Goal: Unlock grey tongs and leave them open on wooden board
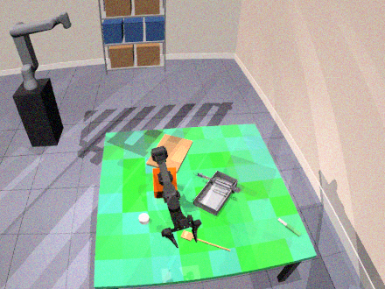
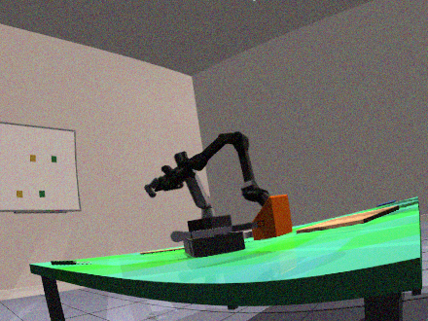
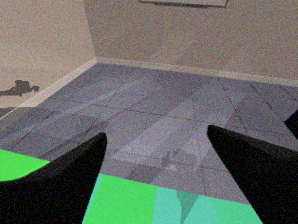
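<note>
Right now the roasting tin is 260 mm ahead of my gripper tip, 520 mm to the left of it and 280 mm below it. Round my gripper tip: wooden board (10 mm behind, 950 mm to the left, 300 mm below); green-handled tool (670 mm ahead, 200 mm to the left, 300 mm below); white disc (220 mm behind, 360 mm to the left, 290 mm below).
</note>
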